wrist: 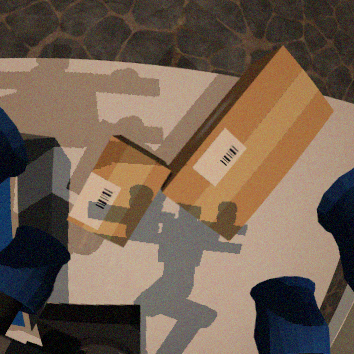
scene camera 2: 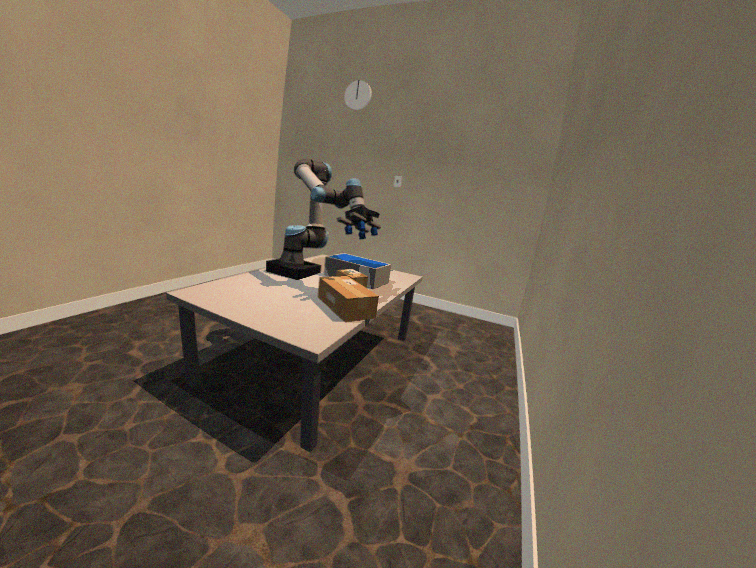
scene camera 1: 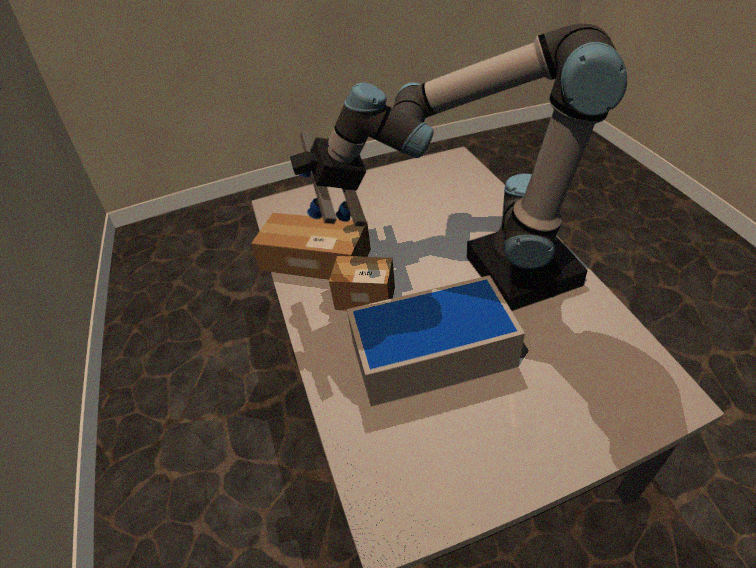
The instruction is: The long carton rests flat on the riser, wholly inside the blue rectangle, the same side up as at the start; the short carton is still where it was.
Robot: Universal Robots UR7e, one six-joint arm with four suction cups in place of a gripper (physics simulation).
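Frame: origin at the arm's base, x ahead, y left, z up, level; centimetres.
Where they show: hand, tool point: [wrist: 160, 234] [scene camera 2: 362, 234]; arm's base, link origin: [scene camera 2: 291, 263].
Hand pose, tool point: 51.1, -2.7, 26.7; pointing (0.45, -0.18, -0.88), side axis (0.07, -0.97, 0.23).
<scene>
Each offset is from my tool point to the top centre of the thing, as dx, dy, dz. Level surfaces: height alone.
The long carton @(+5.9, -16.4, -22.2) [scene camera 1: 293, 236] [scene camera 2: 348, 297] [wrist: 265, 130] lies flat on the table at its edge, tape stripe and barcode label up. The short carton @(-6.2, +3.9, -22.2) [scene camera 1: 360, 287] [scene camera 2: 353, 274] [wrist: 125, 185] stands close to one end of it, label up, between it and the riser. The grey riser @(-18.9, +27.6, -20.7) [scene camera 1: 446, 370] [scene camera 2: 381, 276] [wrist: 37, 172] has the bare blue rectangle @(-18.9, +27.6, -20.7) [scene camera 1: 464, 323] [scene camera 2: 356, 260] [wrist: 4, 215] on top. My gripper [scene camera 1: 328, 210] [scene camera 2: 361, 229] is open, its suction cups bearing no carton. It hangs above the cartons, and its shadow falls across both in the wrist view.
The arm's black base [scene camera 1: 565, 271] [scene camera 2: 293, 268] stands on the table @(dz -32.7) [scene camera 1: 464, 451] [scene camera 2: 244, 308] beside the riser. The raised riser and the short carton are near the long carton. The table's edge with the stone floor [wrist: 150, 25] beyond runs along the cartons' outer side.
</scene>
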